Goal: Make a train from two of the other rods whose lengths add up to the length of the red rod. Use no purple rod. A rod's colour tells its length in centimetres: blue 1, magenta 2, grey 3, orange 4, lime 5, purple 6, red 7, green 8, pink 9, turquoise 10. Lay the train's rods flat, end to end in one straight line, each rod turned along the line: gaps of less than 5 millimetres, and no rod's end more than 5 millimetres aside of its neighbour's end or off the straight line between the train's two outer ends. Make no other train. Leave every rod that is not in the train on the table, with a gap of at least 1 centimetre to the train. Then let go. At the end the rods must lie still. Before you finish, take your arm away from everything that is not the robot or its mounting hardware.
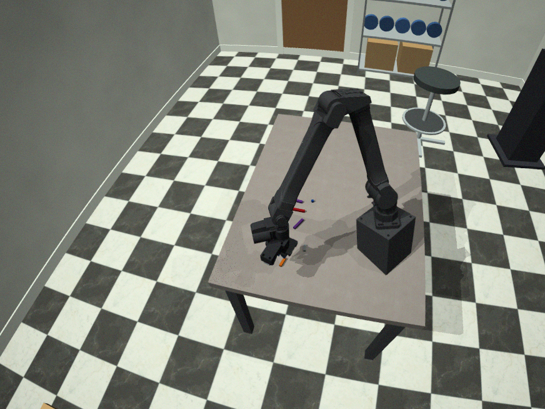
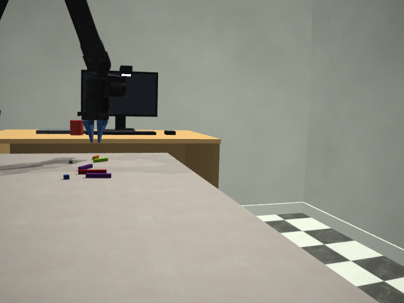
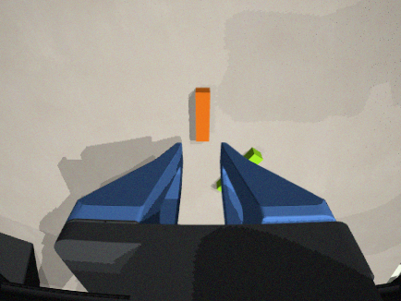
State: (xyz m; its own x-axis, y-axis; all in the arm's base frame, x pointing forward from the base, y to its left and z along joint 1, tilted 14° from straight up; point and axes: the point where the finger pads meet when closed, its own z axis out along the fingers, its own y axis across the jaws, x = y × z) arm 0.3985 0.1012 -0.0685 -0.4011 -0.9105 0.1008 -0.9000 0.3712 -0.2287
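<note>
The orange rod is 60 mm below my hand. From my hand the other things lie so: grey rod (80 mm behind, 70 mm to the right, 60 mm below); then lime rod (10 mm ahead, 70 mm to the right, 60 mm below); then purple rod (50 mm behind, 190 mm to the right, 60 mm below).
</note>
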